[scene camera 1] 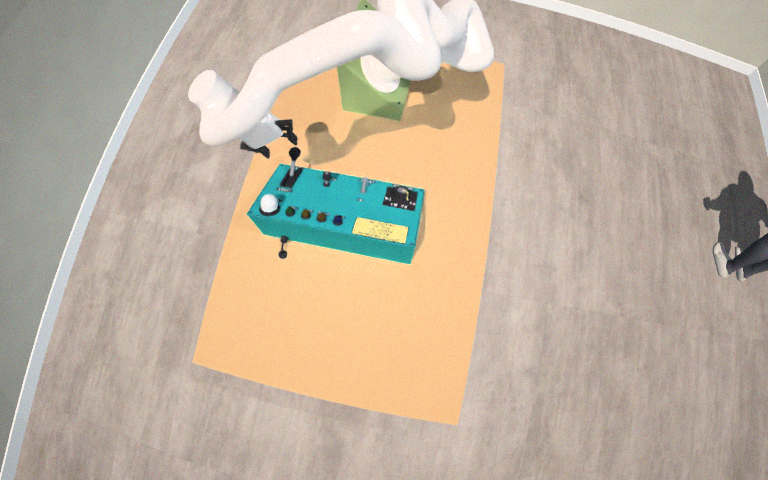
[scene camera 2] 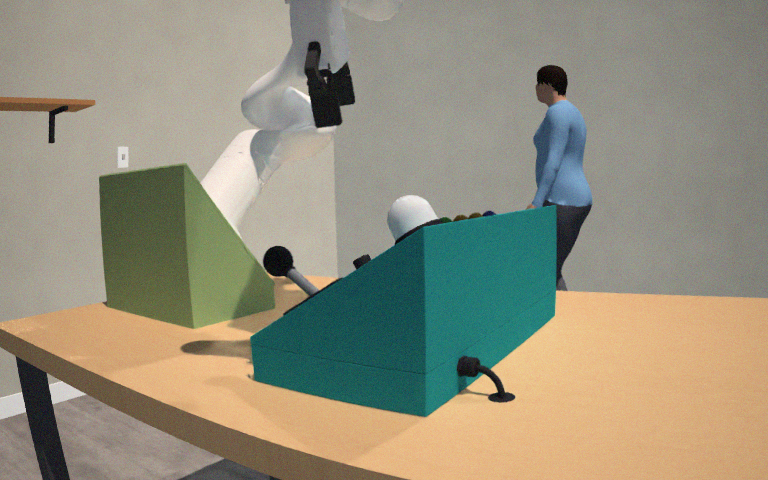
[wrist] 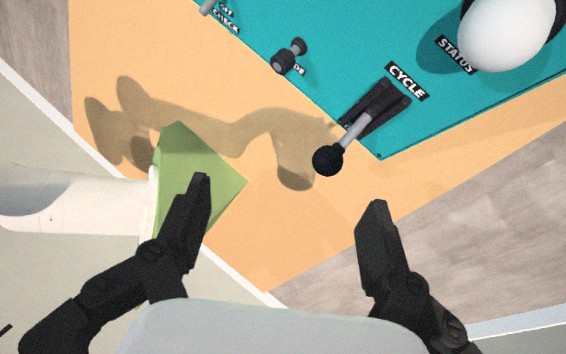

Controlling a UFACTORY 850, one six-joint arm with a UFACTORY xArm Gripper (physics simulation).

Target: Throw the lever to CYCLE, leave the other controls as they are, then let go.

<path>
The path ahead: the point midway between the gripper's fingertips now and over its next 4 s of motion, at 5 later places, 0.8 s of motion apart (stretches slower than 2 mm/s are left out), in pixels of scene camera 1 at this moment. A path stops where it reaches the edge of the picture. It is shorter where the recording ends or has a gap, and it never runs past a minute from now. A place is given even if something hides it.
My gripper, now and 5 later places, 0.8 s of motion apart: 282,147; 281,147; 273,175; 301,185; 309,194; 310,194
</path>
